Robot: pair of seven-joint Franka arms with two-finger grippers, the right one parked.
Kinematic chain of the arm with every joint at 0, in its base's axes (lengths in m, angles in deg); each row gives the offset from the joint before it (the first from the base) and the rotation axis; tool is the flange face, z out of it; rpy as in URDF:
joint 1: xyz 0 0 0.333 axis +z
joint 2: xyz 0 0 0 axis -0.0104 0.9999 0
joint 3: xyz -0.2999 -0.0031 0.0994 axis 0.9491 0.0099 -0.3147
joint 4: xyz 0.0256 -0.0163 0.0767 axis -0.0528 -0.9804 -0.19
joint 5: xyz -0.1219 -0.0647 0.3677 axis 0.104 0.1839 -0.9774
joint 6: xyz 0 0 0 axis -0.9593 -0.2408 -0.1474
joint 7: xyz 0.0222 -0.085 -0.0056 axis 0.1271 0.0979 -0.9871
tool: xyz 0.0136 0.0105 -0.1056 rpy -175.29 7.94 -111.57
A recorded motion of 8 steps. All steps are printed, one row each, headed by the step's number.
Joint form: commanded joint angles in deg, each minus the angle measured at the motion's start. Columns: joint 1, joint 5, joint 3, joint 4, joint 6, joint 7, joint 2.
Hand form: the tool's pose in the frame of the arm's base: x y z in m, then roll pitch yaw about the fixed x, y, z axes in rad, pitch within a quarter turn. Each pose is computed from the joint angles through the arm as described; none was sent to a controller.
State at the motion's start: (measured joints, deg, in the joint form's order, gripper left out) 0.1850 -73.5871 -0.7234 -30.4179 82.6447 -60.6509 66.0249
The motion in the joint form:
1: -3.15 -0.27 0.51 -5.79 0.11 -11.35 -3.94
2: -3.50 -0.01 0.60 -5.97 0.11 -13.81 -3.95
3: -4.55 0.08 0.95 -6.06 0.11 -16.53 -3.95
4: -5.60 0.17 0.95 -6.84 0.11 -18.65 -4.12
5: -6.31 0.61 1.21 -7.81 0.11 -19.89 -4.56
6: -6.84 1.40 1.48 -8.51 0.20 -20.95 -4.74
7: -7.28 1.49 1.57 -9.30 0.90 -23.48 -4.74
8: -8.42 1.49 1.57 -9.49 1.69 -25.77 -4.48
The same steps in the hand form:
1: 0.4810 -0.1209 0.6083 -3.0346 0.0269 0.3898
2: 0.4798 -0.1250 0.6069 -3.0350 0.0272 0.4252
3: 0.4764 -0.1371 0.6060 -3.0331 0.0239 0.4482
4: 0.4723 -0.1455 0.6011 -3.0256 0.0283 0.4674
5: 0.4666 -0.1537 0.5968 -3.0222 0.0363 0.4732
6: 0.4626 -0.1613 0.5926 -3.0246 0.0483 0.4790
7: 0.4616 -0.1658 0.5871 -3.0223 0.0451 0.5138
8: 0.4606 -0.1755 0.5844 -3.0258 0.0372 0.5329

